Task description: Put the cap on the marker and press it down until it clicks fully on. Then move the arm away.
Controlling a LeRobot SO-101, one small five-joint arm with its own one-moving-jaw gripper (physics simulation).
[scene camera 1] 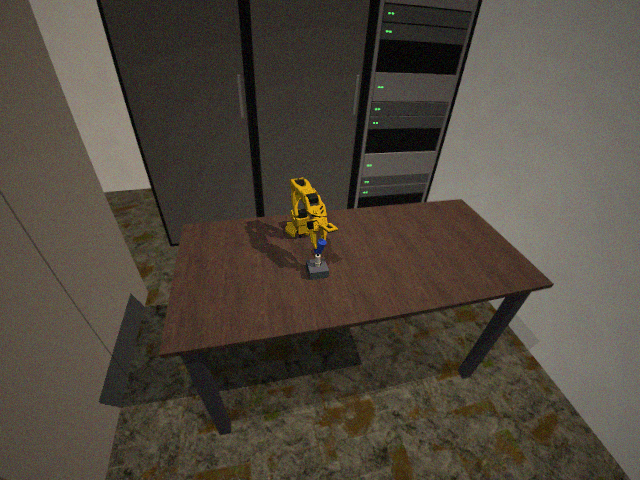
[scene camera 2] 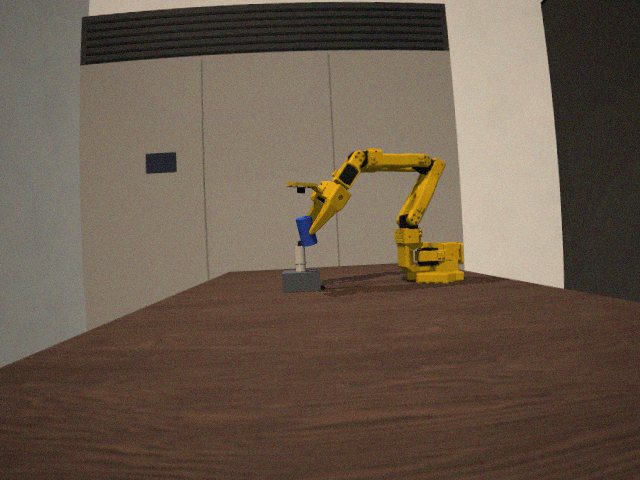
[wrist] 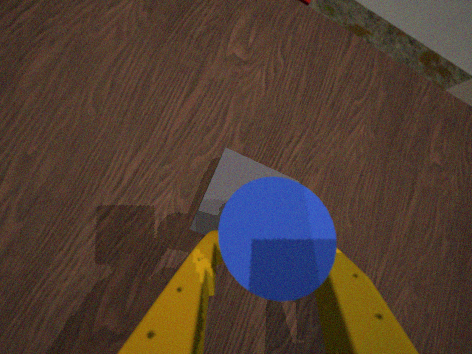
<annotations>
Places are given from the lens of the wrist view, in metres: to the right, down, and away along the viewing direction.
blue cap [wrist: 277,239]: 0.01, 0.01, 0.04
grey block [wrist: 233,170]: 0.00, -0.01, 0.14
The marked spots on the grey block and the blue cap are 0.10 m apart.
</annotations>
